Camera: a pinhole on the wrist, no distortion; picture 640 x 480 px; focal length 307.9 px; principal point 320.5 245.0 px. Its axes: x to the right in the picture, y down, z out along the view. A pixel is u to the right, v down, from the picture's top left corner.
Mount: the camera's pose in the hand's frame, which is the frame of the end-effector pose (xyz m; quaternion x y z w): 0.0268 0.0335 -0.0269 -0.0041 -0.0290 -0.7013 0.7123
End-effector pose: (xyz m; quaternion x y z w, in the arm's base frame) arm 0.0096 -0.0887 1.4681 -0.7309 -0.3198 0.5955 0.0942
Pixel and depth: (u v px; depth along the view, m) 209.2 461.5 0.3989
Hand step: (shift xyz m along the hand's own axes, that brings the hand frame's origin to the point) 0.2908 0.2007 0.3743
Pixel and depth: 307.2 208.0 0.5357
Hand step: -0.0569 0.0805 0.5045
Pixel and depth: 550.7 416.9 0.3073
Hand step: 0.1907 -0.1789 0.2967
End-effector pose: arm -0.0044 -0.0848 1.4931 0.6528 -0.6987 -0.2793 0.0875
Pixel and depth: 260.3 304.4 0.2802
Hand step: 0.0700 0.1021 0.2521
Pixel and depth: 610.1 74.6 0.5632
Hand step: -0.2969 -0.4745 0.5494
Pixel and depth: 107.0 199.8 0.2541
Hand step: -0.0221 0.2207 0.2172
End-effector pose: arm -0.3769 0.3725 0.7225 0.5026 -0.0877 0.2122 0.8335
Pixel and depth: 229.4 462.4 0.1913
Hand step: 0.1541 0.1011 0.1661
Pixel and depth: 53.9 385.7 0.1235
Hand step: 0.0772 0.1470 0.0933
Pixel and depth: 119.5 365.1 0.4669
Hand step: 0.1877 0.3626 0.4312
